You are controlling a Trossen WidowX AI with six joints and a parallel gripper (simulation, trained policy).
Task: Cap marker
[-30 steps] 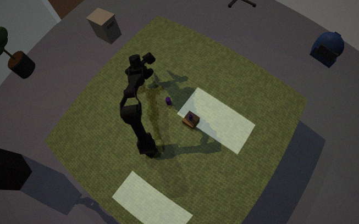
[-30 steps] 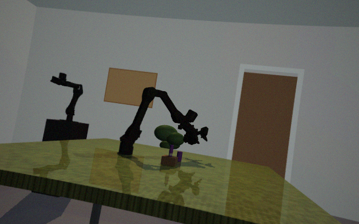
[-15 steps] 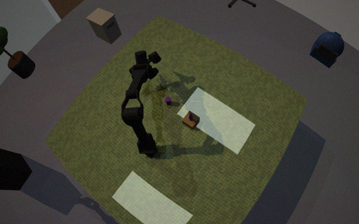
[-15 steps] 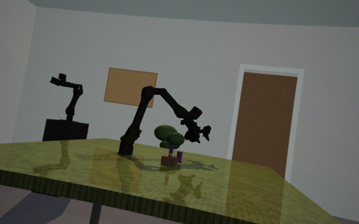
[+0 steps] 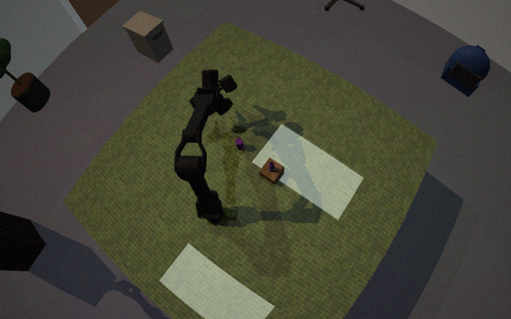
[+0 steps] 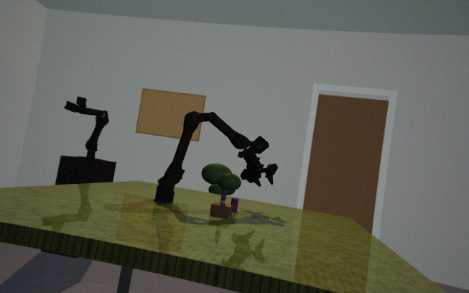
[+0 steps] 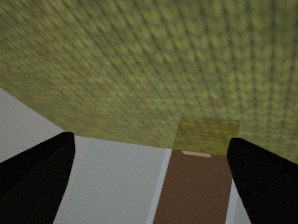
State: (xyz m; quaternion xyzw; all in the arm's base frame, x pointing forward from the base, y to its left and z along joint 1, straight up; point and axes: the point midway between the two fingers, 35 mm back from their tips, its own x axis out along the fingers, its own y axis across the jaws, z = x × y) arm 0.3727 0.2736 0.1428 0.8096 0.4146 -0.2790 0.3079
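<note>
My gripper tip is 11 cm past the purple cap, 20 cm to the left of it and 9 cm above it. Also, from my gripper tip: thin band 12 cm behind, 37 cm to the right, 7 cm below; then brown holder block 12 cm behind, 37 cm to the right, 10 cm below.
</note>
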